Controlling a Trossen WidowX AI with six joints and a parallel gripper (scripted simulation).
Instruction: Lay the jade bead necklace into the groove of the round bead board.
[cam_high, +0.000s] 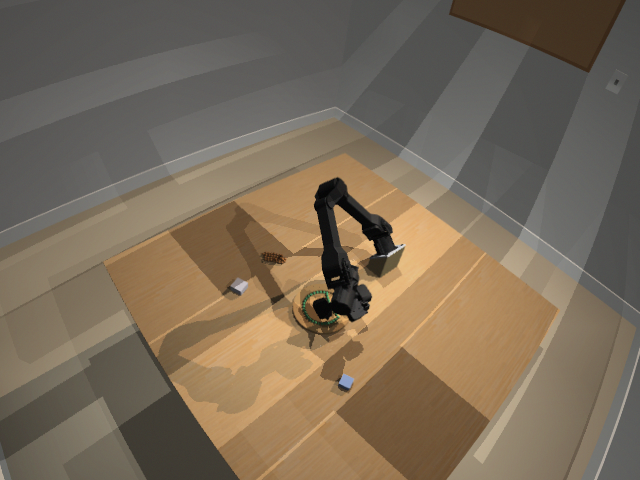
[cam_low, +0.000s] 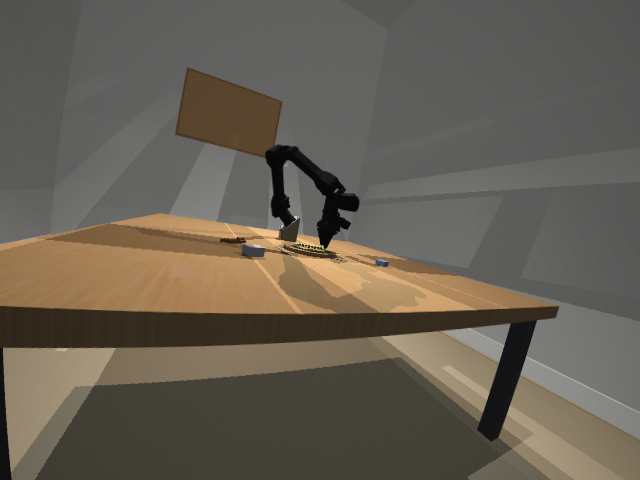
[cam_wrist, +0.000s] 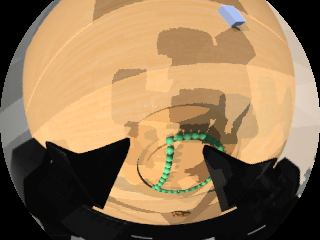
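My gripper tip is 20 mm short of the round wooden bead board, 60 mm to the left of it and 10 mm above it. Round my gripper tip: blue block 120 mm ahead, 200 mm to the left, 10 mm below; pale grey block 230 mm ahead, 270 mm to the right, 10 mm below.
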